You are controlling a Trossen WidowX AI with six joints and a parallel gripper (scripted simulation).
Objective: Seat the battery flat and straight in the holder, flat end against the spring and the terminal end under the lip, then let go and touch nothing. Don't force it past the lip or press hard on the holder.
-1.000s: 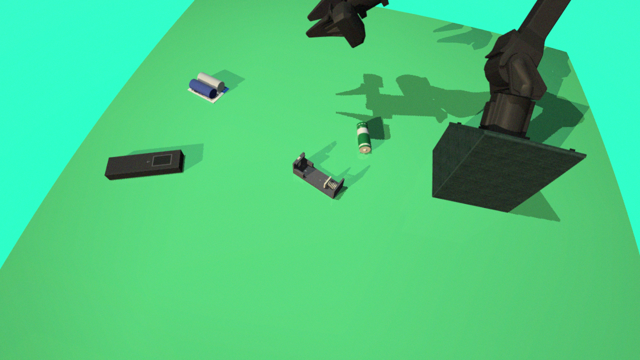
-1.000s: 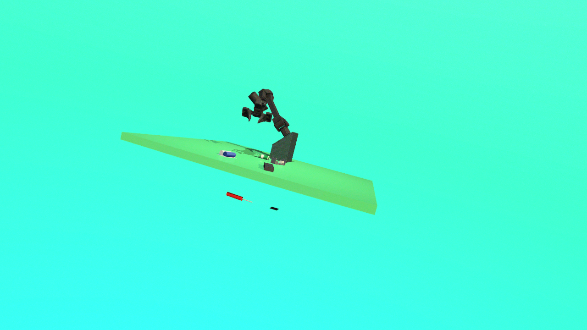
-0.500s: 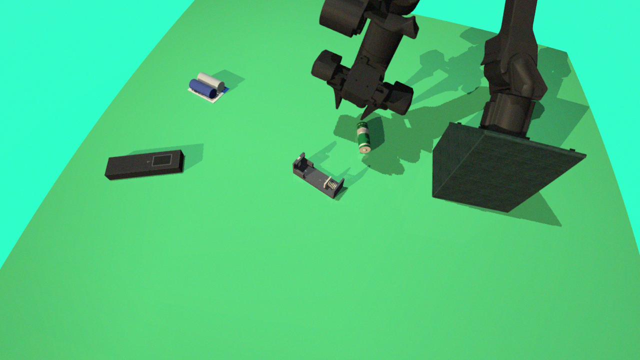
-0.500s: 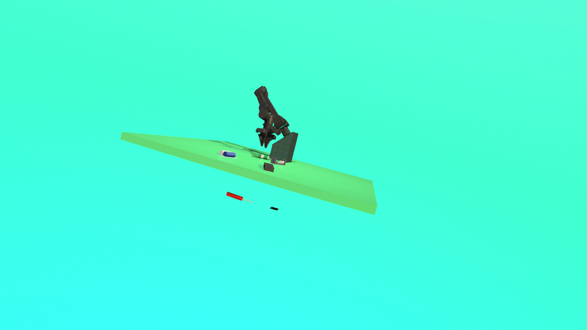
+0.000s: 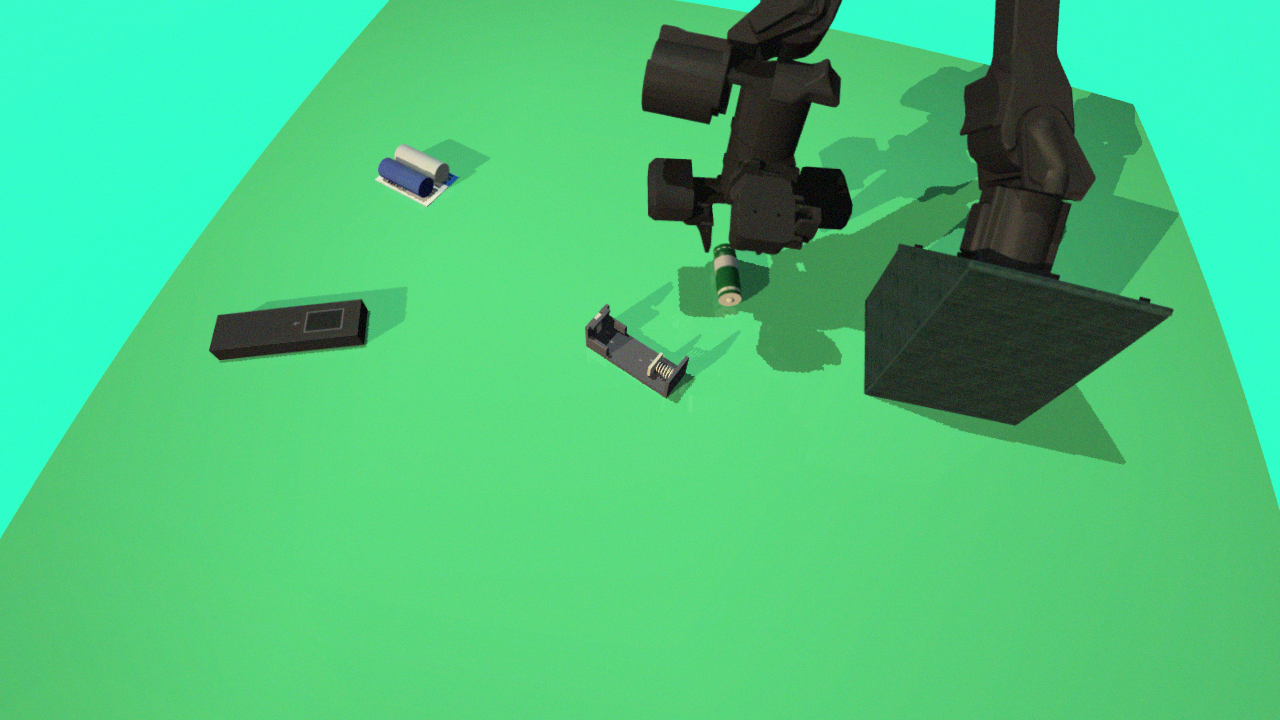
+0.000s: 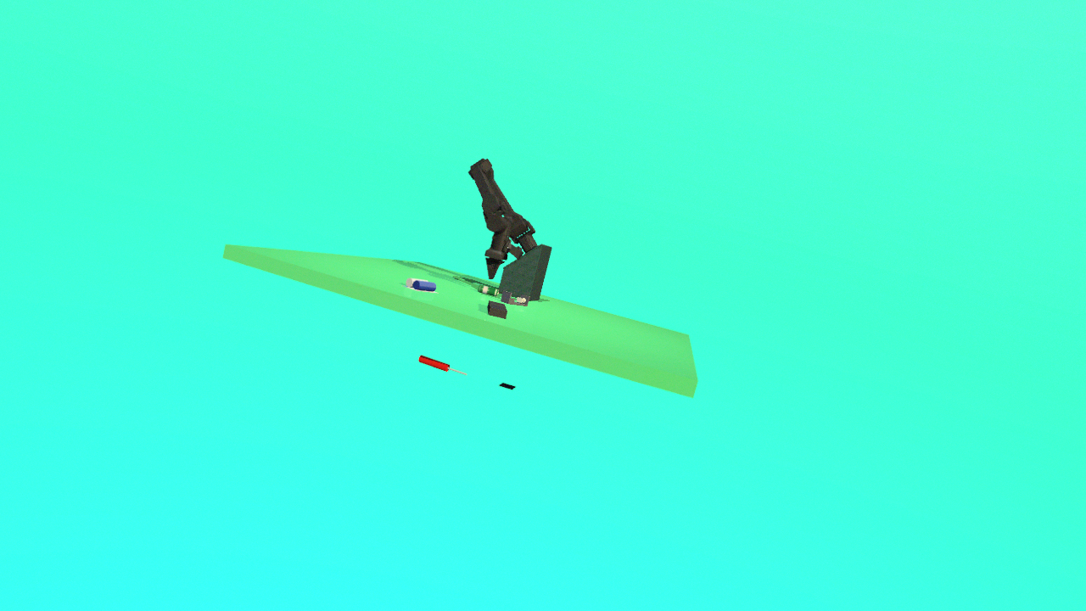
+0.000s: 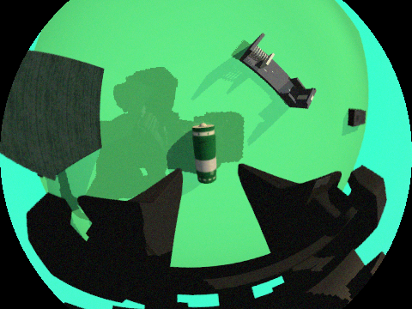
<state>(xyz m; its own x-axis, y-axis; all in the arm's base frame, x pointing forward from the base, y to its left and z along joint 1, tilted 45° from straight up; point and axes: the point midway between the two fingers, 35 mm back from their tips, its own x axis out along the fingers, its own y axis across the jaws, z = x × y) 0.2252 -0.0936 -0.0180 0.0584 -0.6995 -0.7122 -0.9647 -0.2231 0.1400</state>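
My gripper tip is now 40 mm above the battery. Also, from my gripper tip: card 400 mm ahead, 50 mm to the right, 40 mm below; then red screwdriver 410 mm ahead, 80 mm to the left, 240 mm below; then long black box 430 mm ahead, 200 mm to the left, 40 mm below.
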